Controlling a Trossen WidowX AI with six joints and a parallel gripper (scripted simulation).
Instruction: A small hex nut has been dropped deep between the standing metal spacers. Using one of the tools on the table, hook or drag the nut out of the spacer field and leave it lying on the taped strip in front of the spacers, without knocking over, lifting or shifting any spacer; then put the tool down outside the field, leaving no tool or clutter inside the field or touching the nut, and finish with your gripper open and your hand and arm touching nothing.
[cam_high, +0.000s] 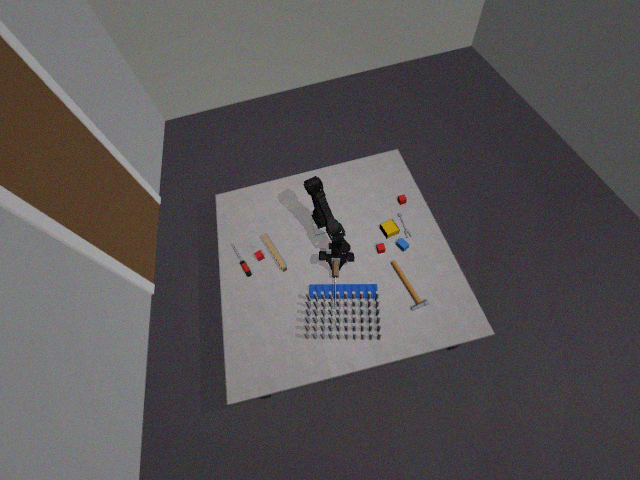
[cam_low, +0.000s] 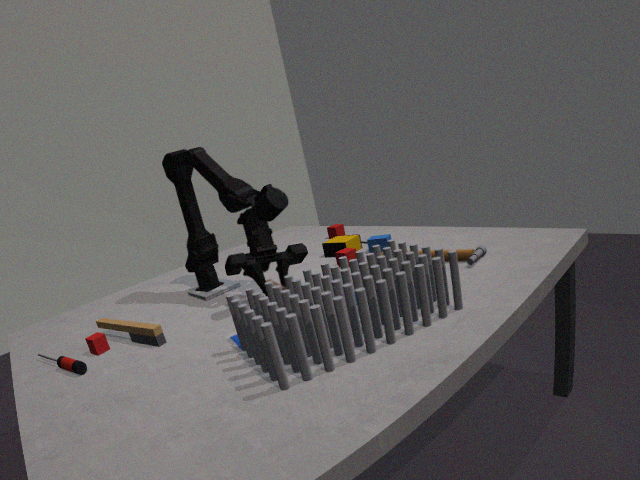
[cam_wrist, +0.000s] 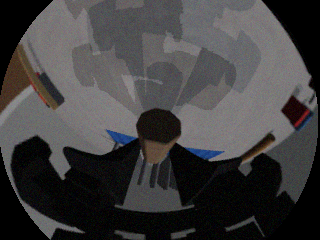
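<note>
My gripper tip is now 12 cm short of the blue taped strip, 3 cm above it and 1 cm to the left of it. From my gripper tip the other things lie so: blue block 40 cm to the left, 1 cm below, 1 cm ahead; hook tool 9 cm ahead, 4 cm to the right; small wrench 48 cm to the left, 11 cm behind, 3 cm below.
</note>
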